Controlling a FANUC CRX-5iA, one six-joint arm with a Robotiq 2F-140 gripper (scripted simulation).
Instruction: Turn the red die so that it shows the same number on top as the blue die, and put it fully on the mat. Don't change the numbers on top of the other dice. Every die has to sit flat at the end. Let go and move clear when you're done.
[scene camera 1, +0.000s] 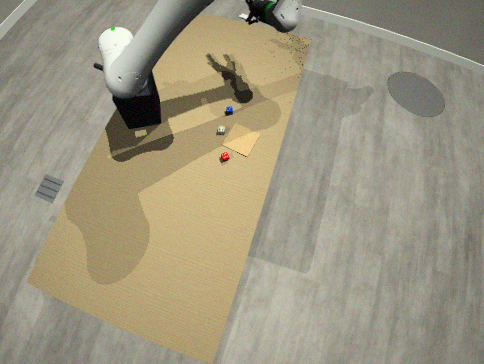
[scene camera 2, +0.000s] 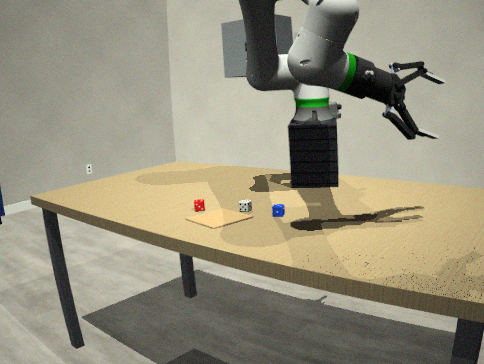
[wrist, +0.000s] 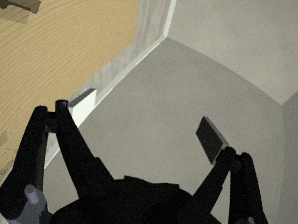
tan mat: scene camera 1; scene camera 2; not seen in the wrist view (out of frame)
same spot on tan mat: (scene camera 2: 222, 217) = (scene camera 1: 241, 137)
